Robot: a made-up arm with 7 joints.
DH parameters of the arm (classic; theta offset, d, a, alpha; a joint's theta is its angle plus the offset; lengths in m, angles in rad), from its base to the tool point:
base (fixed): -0.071 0 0 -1.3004
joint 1: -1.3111 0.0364 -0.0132 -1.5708
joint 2: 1.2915 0 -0.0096 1.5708
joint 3: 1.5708 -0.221 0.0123 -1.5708
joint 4: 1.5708 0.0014 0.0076 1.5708
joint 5: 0 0.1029 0 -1.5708
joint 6: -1.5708 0 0.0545 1.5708
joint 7: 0 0 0 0
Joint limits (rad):
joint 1: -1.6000..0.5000
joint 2: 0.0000..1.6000
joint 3: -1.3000..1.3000
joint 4: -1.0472..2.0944
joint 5: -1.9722..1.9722
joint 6: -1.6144..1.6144
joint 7: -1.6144..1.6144
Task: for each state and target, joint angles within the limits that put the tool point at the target. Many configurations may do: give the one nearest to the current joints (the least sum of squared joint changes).
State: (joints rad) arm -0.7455 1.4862 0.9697 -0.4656 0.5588 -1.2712 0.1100
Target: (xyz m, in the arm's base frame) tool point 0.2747 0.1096 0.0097
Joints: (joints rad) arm -1.1542 0.5631 0.3617 0.2186 0.8757 -1.0522 0.1100
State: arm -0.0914 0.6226 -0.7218 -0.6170 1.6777 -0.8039 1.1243
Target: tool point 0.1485 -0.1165 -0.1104
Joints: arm -0.8680 0.0000 -0.8019 -0.3677 1.7443 -0.6655 1.1243
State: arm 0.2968 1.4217 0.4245 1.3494 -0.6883 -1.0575 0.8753
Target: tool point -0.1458 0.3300 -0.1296
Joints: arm 0.5000 0.8490 0.4719 1.5652 -0.7377 -1.2199 0.8753
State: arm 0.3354 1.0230 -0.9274 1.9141 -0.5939 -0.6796 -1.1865
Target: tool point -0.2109 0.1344 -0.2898
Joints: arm 0.4256 0.2700 -0.9833 1.6843 -0.5246 -0.7139 -1.1865
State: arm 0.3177 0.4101 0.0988 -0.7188 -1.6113 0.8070 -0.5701
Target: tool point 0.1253 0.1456 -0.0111
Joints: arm -0.3361 1.0465 0.5411 -0.8717 -1.6407 0.5247 -0.5701
